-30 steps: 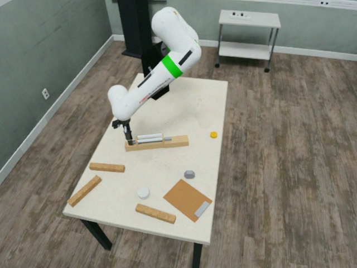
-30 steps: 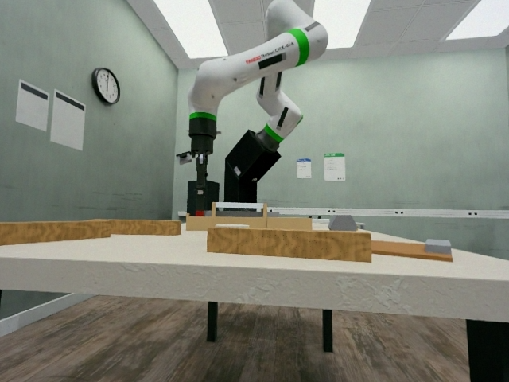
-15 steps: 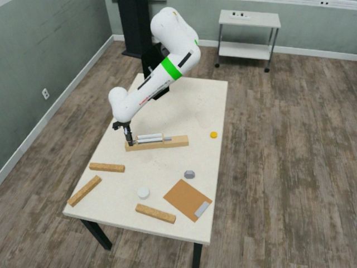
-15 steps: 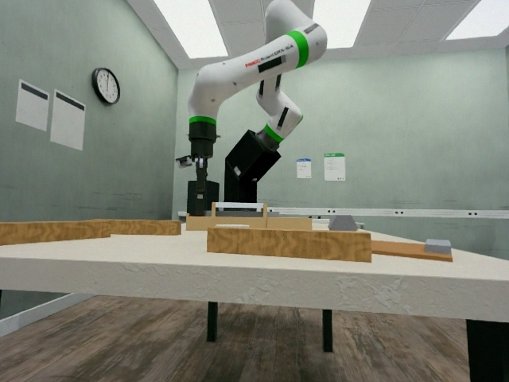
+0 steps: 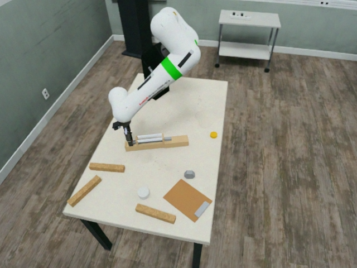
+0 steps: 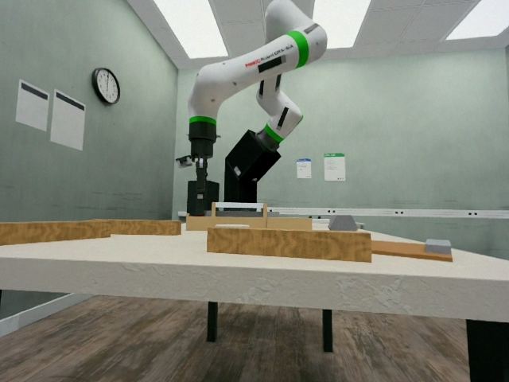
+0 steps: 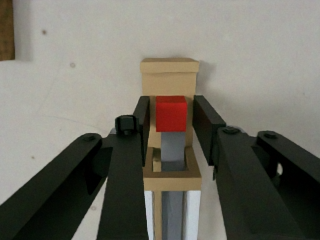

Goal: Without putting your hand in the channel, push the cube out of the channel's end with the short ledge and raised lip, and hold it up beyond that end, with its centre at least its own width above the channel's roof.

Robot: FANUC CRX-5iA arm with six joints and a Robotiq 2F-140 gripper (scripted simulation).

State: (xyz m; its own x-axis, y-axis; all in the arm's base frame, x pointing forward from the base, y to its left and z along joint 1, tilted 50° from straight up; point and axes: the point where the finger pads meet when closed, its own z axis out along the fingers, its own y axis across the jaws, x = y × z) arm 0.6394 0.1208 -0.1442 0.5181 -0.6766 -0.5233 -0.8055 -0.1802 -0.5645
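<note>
Now: hand 20 mm above the red cube. The rest, counted from my hand: channel: 110 mm to the left, 70 mm behind, 30 mm below; white disc: 270 mm ahead, 260 mm to the left, 60 mm below; flat grey stick: 180 mm to the left, 120 mm behind, 30 mm below.
</note>
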